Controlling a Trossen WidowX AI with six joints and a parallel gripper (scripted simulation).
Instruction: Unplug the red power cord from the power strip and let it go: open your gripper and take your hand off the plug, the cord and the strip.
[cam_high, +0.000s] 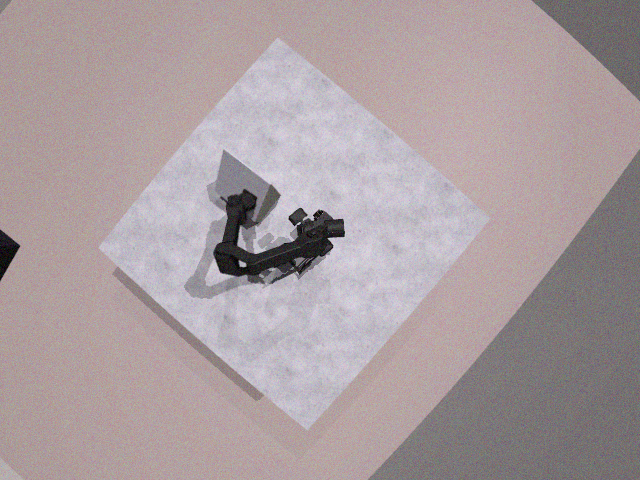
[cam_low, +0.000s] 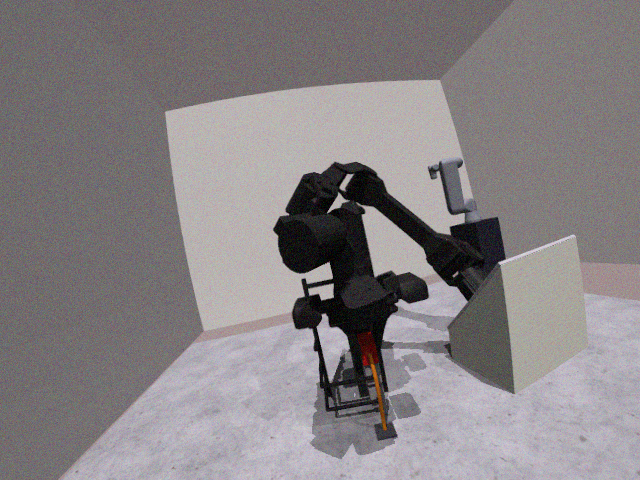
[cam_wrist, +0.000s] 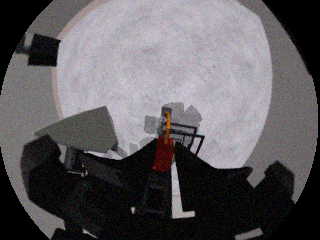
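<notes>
Right now my gripper tip is 50 mm to the left of the red plug and 10 mm past it. The rest, counted from my gripper tip: grey foot: 140 mm below, 10 mm to the left.
</notes>
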